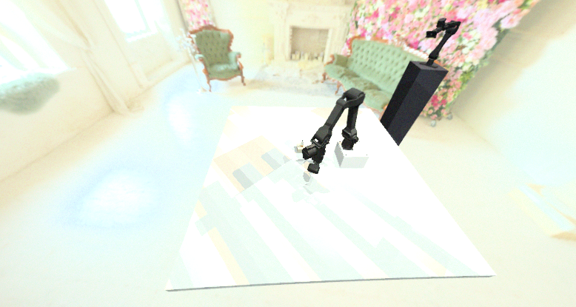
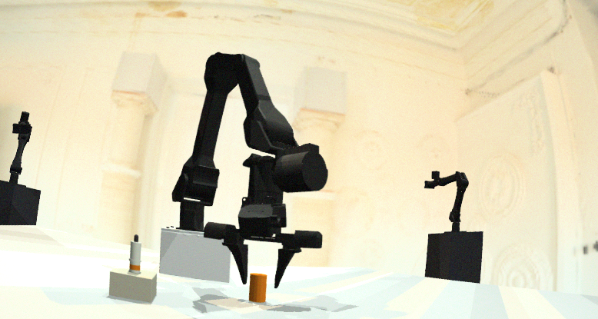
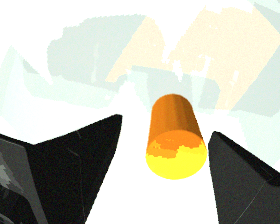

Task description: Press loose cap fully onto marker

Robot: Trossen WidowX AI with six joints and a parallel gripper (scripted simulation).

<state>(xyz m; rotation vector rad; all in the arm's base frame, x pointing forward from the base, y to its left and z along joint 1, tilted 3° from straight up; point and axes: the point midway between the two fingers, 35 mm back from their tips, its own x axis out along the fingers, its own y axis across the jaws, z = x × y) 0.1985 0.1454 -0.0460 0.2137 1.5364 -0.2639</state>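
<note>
Right now my gripper tip is right at the orange cap. Round my gripper tip: beige holder block (190 mm to the right, 80 mm ahead, 10 mm below).
</note>
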